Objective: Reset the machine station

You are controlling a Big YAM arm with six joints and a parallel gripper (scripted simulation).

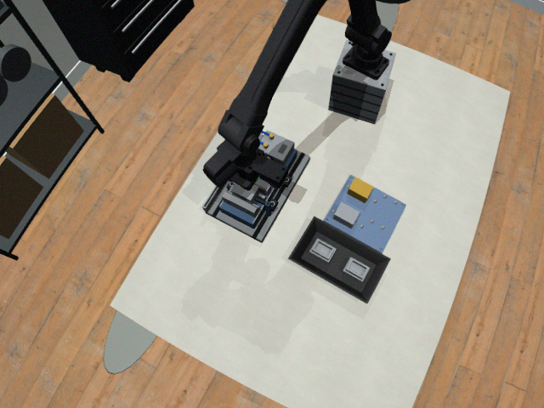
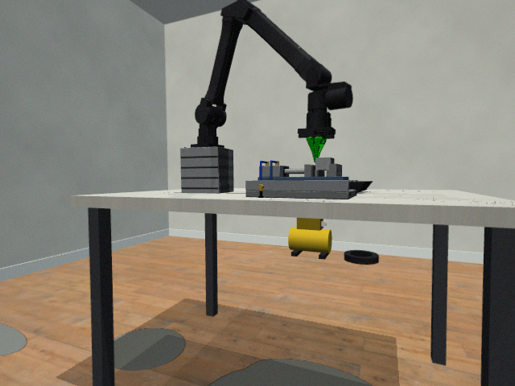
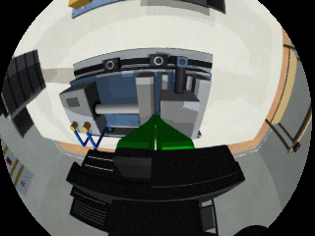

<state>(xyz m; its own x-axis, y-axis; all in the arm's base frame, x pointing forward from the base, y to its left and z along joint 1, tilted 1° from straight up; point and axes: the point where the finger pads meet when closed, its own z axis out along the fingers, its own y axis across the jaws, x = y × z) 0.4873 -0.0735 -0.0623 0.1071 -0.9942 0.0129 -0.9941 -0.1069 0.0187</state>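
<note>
Now: hand 140 mm past the hose-end block, 30 mm above it and 10 mm to the left of it. Round my hand: yellow brass blank 250 mm to the left, 190 mm behind, 90 mm below.
</note>
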